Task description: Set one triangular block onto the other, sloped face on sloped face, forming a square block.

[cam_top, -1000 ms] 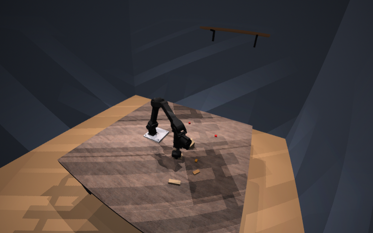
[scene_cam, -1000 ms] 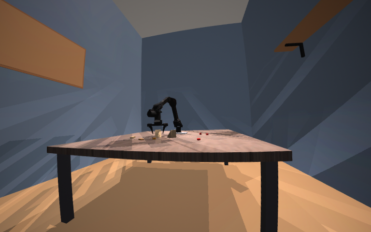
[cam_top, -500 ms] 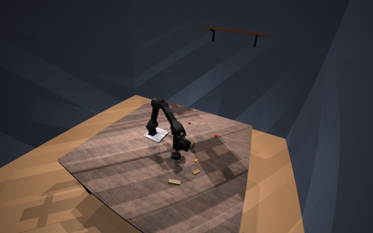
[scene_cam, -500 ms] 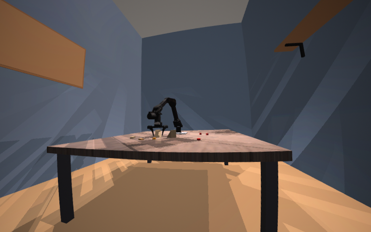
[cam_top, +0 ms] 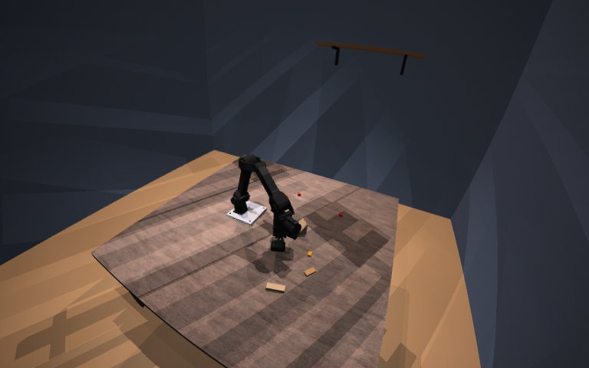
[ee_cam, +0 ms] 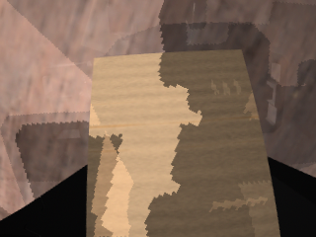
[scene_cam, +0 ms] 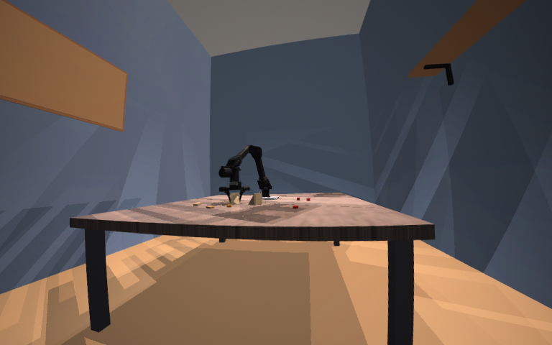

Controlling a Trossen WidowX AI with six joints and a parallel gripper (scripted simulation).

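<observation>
Right now the small orange cube is 150 mm ahead of my gripper tip and 30 mm to the left of it. The rest, counted from my gripper tip: tan triangular block 10 mm above; red bit 210 mm ahead, 380 mm to the left.
</observation>
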